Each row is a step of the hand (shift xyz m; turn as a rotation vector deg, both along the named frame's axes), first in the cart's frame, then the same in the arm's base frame.
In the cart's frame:
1: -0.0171 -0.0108 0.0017 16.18 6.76 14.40
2: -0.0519 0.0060 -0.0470 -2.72 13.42 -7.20
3: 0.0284 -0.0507 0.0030 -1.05 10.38 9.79
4: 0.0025 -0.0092 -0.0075 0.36 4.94 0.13
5: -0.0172 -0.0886 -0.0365 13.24 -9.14 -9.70
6: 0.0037 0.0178 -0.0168 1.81 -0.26 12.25
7: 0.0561 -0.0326 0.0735 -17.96 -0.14 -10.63
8: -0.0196 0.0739 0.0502 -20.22 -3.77 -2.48
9: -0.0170 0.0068 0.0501 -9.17 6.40 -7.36
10: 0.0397 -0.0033 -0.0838 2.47 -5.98 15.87
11: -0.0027 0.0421 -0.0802 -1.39 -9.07 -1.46
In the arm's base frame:
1: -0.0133 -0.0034 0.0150 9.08 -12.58 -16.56
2: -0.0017 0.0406 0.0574 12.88 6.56 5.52
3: -0.0458 0.0014 -0.0358 10.07 -10.06 1.44
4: -0.0087 0.0079 -0.0030 4.94 -0.19 0.37
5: -0.0901 0.0361 0.0079 -7.00 11.35 -13.23
6: 0.0182 0.0167 0.0010 -0.02 -11.95 -3.25
7: -0.0240 -0.0658 -0.0686 -2.81 8.49 18.86
8: 0.0699 -0.0537 0.0244 -6.77 0.21 19.58
9: 0.0040 -0.0519 0.0118 4.97 6.12 10.82
10: 0.0030 0.0879 -0.0297 -5.59 -15.35 -5.18
11: 0.0415 0.0785 0.0183 -9.17 1.48 0.18

